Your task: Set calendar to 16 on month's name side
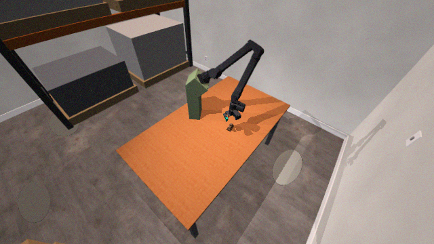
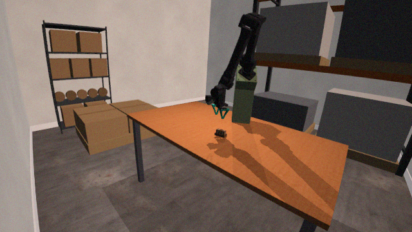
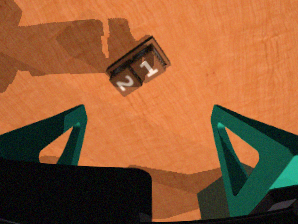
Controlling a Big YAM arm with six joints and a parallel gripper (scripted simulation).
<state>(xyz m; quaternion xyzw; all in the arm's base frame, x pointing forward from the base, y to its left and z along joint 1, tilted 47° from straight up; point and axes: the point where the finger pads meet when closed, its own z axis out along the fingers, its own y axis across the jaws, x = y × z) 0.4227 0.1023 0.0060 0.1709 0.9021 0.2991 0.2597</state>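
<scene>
Right now my hand is 12 cm above the brown calendar cube. The rest, counted from my hand: dark calendar tray 1 cm behind, 2 cm to the left, 14 cm below.
</scene>
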